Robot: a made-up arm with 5 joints.
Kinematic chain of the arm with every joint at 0, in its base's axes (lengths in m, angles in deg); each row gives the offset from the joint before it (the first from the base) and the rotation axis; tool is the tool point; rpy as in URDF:
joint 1: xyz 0 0 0.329 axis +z
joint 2: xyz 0 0 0 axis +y
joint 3: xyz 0.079 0 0.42 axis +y
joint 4: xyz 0.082 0 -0.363 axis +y
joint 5: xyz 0.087 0 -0.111 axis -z
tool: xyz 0 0 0 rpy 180 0 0
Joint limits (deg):
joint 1: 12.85..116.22
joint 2: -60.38..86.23
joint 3: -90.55..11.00
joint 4: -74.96..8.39
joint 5: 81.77..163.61
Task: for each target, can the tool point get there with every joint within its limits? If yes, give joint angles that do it. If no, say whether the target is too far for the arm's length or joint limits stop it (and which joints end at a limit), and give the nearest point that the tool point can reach.
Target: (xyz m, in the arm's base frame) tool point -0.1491 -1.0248 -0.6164
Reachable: no: too far | nearest point 0.0835 0.0191 -0.1018 | short by 1.187 m
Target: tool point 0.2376 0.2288 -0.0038
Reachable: yes | joints 43.92 59.65 -26.35 -19.58 155.96
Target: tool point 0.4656 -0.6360 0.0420
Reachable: no: joint limits stop it (at a limit: joint 1) | nearest point 0.3047 0.0695 0.0420 | short by 0.724 m
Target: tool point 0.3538 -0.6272 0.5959
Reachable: no: joint limits stop it (at a limit: joint 1, joint 2, joint 3, joint 4) | nearest point 0.1598 -0.3244 0.9772 | short by 0.524 m
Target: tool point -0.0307 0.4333 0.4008
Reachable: yes | joints 94.05 -1.13 -25.82 1.67 105.75
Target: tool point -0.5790 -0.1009 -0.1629
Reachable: no: joint limits stop it (at a limit: joint 1, joint 2, joint 4) | nearest point -0.0736 0.1494 -0.1608 | short by 0.564 m
